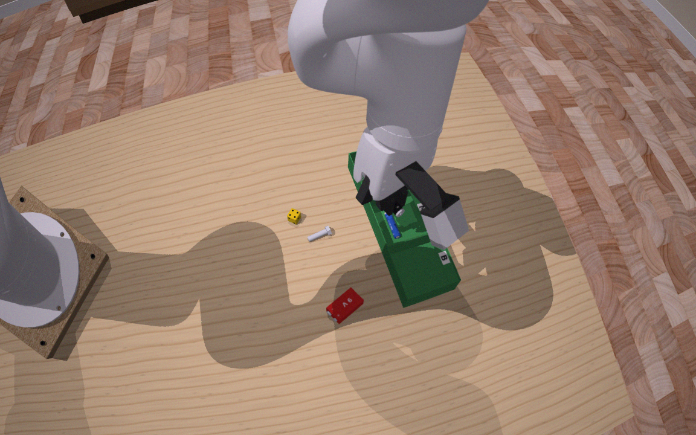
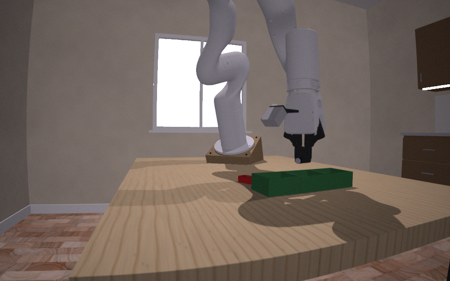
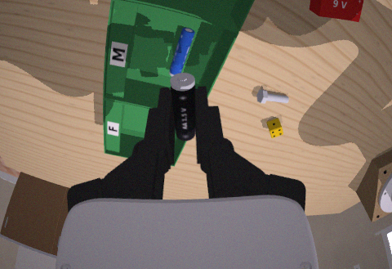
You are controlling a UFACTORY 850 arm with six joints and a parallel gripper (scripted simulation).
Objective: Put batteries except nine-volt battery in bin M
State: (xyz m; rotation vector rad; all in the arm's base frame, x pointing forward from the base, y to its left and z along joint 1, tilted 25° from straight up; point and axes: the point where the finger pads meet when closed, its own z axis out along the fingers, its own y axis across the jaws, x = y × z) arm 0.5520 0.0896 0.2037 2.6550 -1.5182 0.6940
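Right now the green three-part bin is 6 cm below my hand, 2 cm ahead of it and 1 cm to the right of it. From my hand the other things lie so: white bolt (10 cm behind, 8 cm below); then black battery (2 cm below); then blue battery (7 cm below, 1 cm to the right, 1 cm ahead).
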